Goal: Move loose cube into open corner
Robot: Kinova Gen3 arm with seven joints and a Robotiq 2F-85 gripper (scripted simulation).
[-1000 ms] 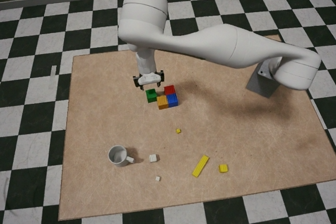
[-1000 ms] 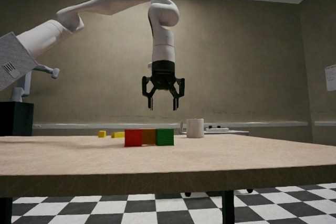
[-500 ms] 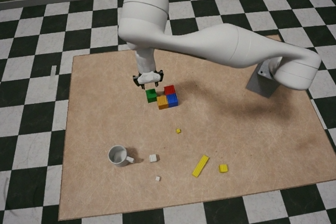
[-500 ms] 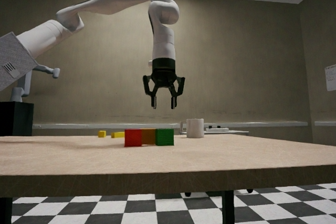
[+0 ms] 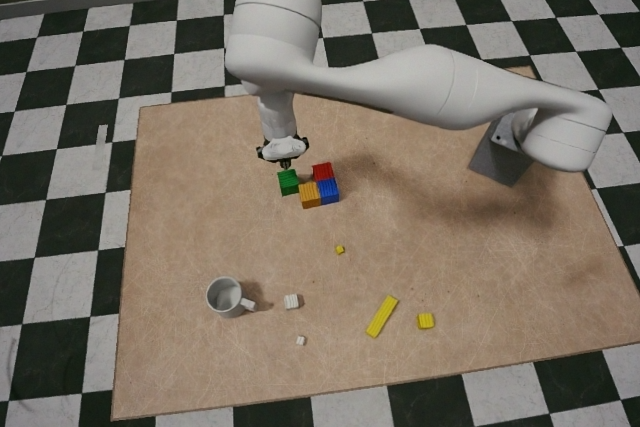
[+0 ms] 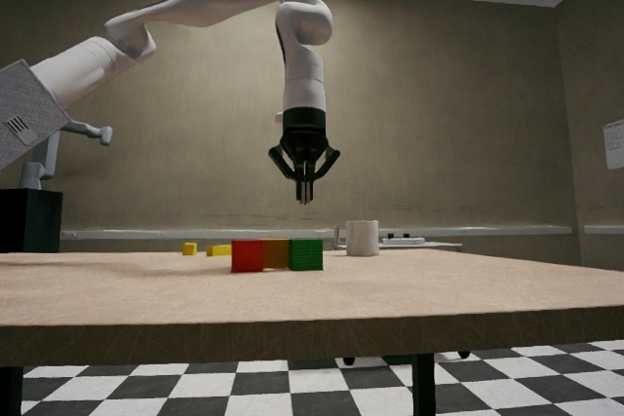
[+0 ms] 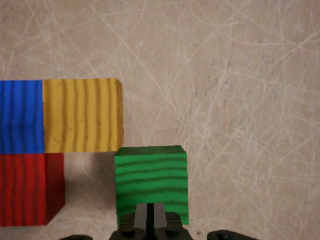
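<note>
Now: hand 100 mm above the green cube. Also, from my hand: red cube (90 mm behind, 30 mm to the right, 100 mm below); blue cube (110 mm behind, 20 mm to the left, 100 mm below); orange cube (60 mm behind, 30 mm to the left, 100 mm below).
</note>
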